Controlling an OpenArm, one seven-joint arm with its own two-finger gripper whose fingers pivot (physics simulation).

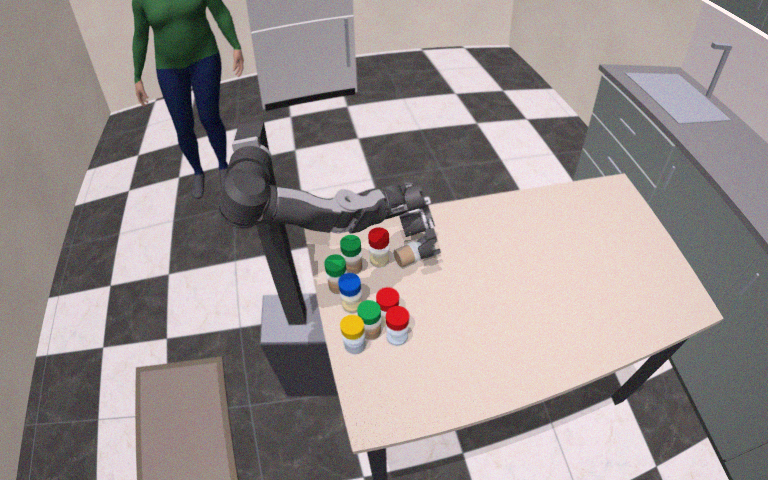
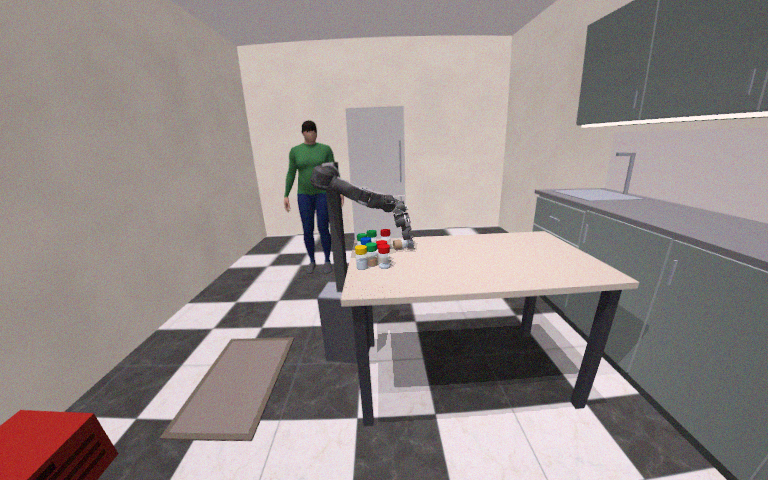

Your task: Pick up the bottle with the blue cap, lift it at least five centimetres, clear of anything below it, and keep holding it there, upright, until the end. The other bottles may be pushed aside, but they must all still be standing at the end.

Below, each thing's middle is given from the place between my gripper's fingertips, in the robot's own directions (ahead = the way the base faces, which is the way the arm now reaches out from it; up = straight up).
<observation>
My hand is 20 cm past the blue-capped bottle (image 1: 349, 284), 15 cm to the left of it and 2 cm above it. Also, from my hand: robot arm pedestal (image 1: 304, 369) (59 cm below, 40 cm behind, 1 cm to the right).
</observation>
